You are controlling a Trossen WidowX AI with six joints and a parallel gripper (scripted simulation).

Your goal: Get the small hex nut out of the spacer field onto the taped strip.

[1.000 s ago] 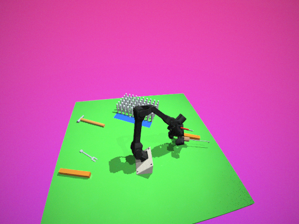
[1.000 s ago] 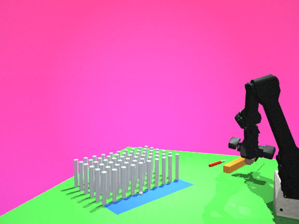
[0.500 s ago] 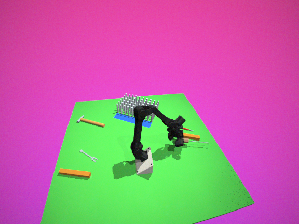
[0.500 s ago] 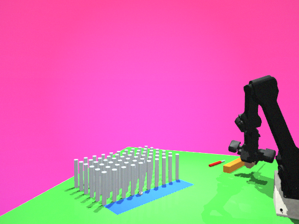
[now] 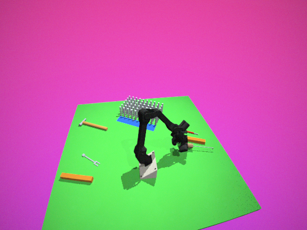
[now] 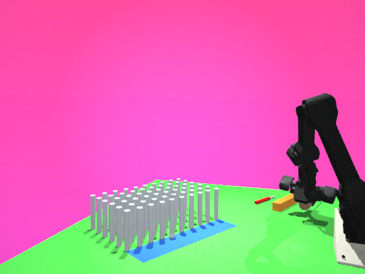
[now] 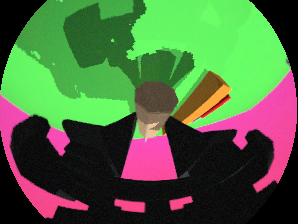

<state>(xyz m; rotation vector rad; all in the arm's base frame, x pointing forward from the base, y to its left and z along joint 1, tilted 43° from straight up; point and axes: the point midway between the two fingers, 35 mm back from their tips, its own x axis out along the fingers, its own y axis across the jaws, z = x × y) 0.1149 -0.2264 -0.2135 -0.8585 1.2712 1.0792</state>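
The hook tool is 10 cm to the right of my gripper tip and 3 cm behind it. The rest, counted from my gripper tip: blue taped strip: 39 cm to the left, 34 cm ahead, 3 cm below; then hex nut: 41 cm to the left, 39 cm ahead, 3 cm below; then red screwdriver: 15 cm ahead, 11 cm to the right, 3 cm below.
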